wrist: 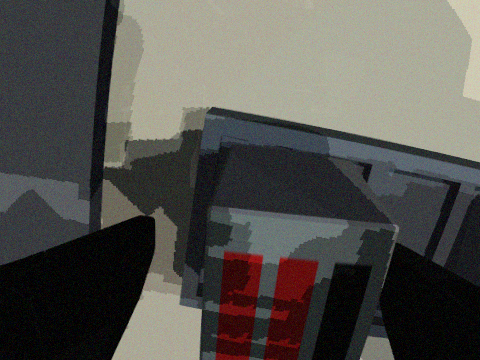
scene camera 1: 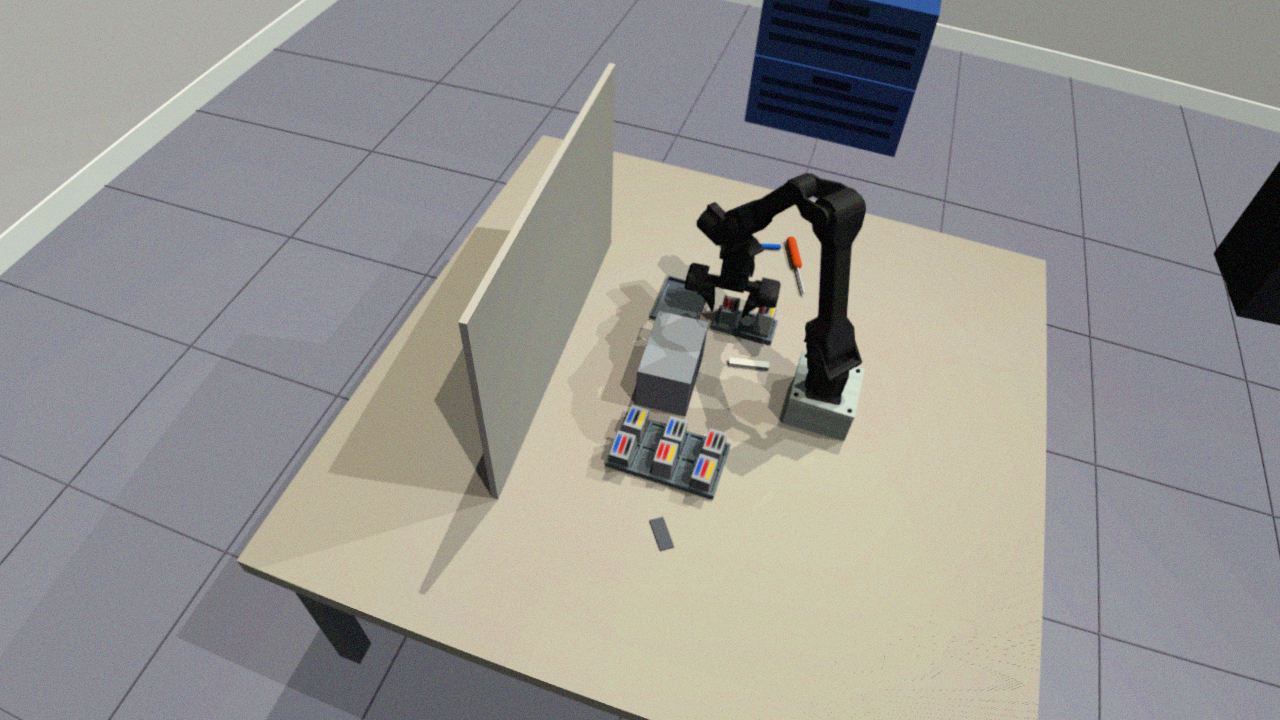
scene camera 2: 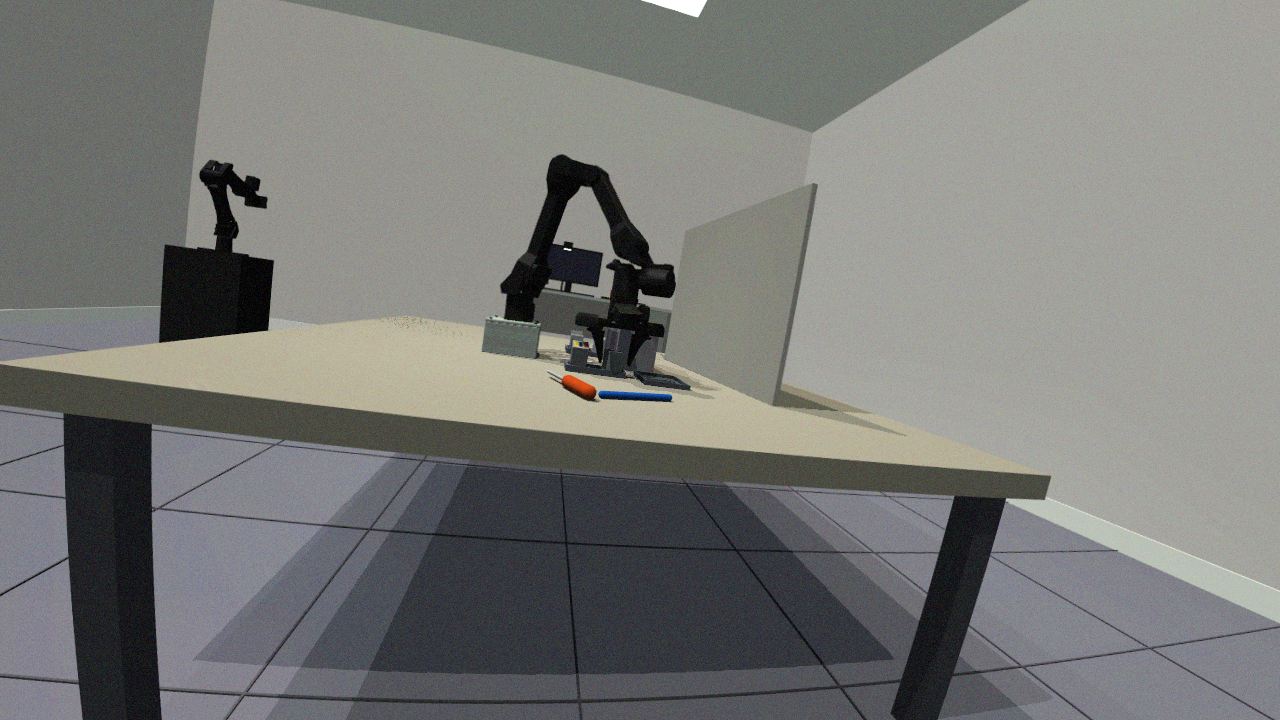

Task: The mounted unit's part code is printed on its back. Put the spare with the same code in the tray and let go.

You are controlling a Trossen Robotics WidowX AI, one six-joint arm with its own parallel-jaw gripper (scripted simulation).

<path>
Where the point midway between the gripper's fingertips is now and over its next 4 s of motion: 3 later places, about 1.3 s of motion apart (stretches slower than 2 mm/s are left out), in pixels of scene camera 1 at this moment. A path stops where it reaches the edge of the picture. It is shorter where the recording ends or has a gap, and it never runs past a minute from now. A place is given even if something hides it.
My gripper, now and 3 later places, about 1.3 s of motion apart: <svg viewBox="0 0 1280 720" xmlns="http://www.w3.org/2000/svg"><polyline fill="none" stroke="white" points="727,313 733,280 690,246 683,255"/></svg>
</path>
